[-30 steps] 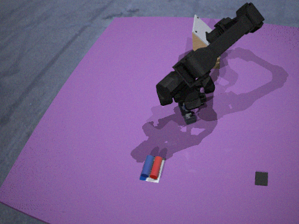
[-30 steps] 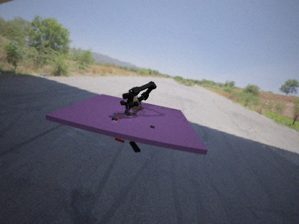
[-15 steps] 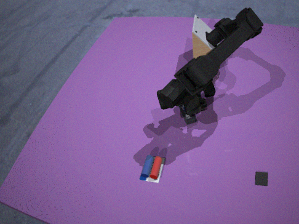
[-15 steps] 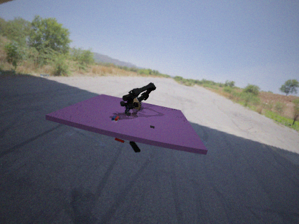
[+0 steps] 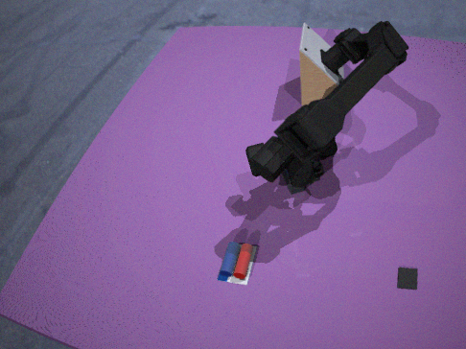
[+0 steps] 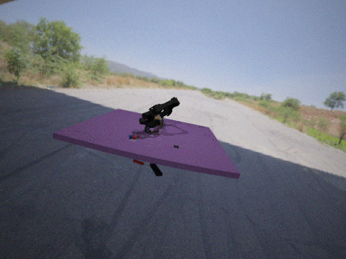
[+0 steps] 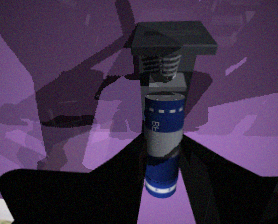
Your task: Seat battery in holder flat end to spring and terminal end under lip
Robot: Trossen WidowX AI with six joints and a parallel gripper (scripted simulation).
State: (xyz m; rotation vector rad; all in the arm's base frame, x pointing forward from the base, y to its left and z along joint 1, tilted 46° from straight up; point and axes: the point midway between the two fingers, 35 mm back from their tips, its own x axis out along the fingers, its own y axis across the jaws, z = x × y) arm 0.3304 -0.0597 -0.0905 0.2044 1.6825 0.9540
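The battery lies 1 cm above my gripper tip. Also, from my gripper tip: black remote (34 cm ahead, 12 cm to the left, 21 cm below); red screwdriver (28 cm ahead, 1 cm to the left, 22 cm below); black battery cover (29 cm ahead, 25 cm to the left, 3 cm below).
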